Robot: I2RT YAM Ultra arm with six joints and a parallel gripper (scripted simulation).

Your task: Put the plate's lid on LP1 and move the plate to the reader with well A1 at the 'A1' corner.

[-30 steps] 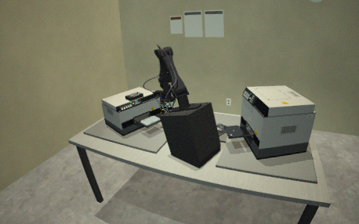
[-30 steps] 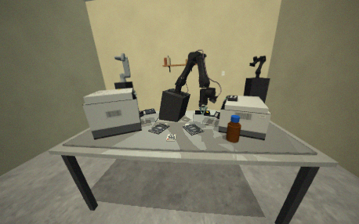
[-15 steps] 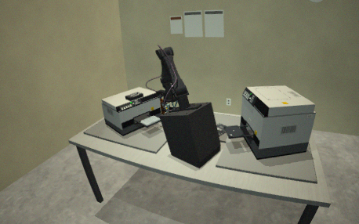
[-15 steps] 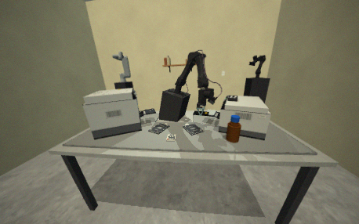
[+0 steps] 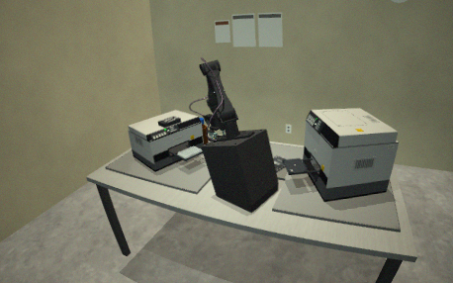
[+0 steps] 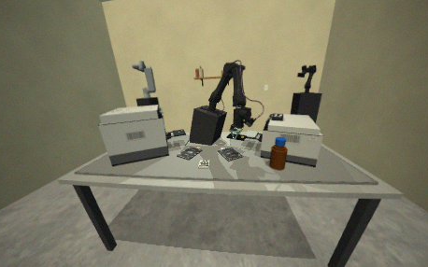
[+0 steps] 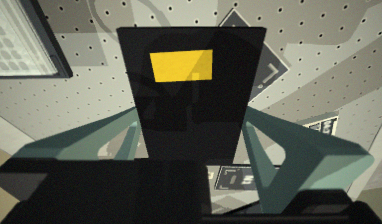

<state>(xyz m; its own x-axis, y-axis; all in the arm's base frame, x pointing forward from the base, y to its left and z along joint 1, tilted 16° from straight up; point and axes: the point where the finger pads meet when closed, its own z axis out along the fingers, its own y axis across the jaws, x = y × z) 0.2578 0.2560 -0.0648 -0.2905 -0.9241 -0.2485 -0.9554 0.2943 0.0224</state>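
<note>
Right now my hand is 13 cm above the LP1 tag, 11 cm to the left of it and 5 cm past it. Also, from my hand: dark lid: right at my hand; brown capped bottle: 25 cm to the left, 16 cm ahead, 2 cm below; pale well plate: 16 cm behind, 12 cm to the left, 3 cm below.
</note>
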